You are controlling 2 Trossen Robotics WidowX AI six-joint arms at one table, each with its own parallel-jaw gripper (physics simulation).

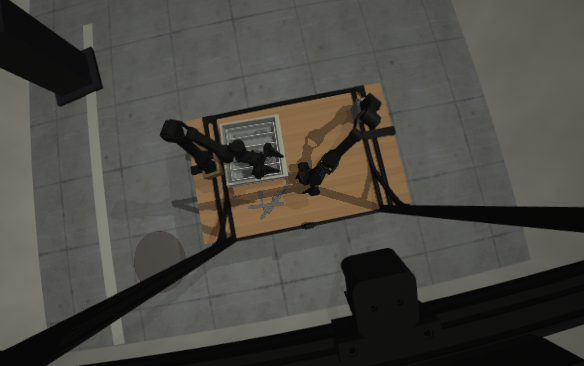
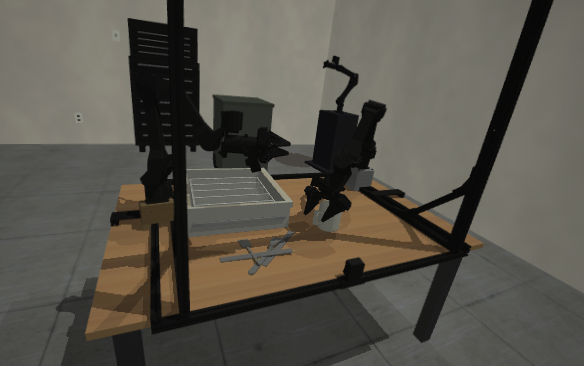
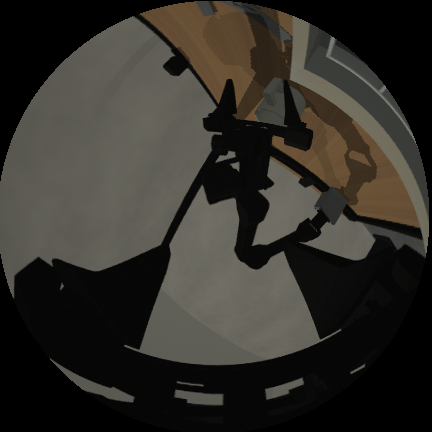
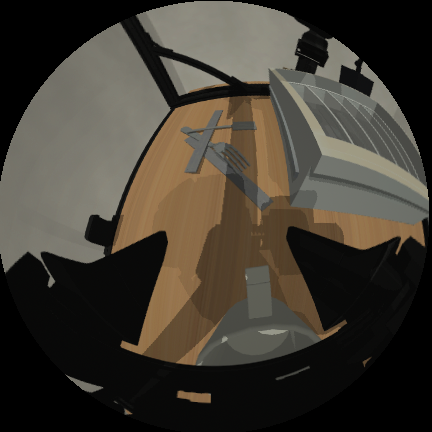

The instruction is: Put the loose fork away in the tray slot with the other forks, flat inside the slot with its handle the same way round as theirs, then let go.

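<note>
The loose fork lies flat in a crossed pile of grey cutlery on the wooden table, in front of the tray. The slotted grey tray stands at the back left; I cannot make out what is in its slots. My left gripper is open and empty, hovering over the tray's right side. My right gripper is open, low over a white mug, with a finger on each side of it.
A flat knife and a spatula cross the fork in the pile. Black frame rails run around the table, with a small block on the front rail. A grey cabinet stands behind the table.
</note>
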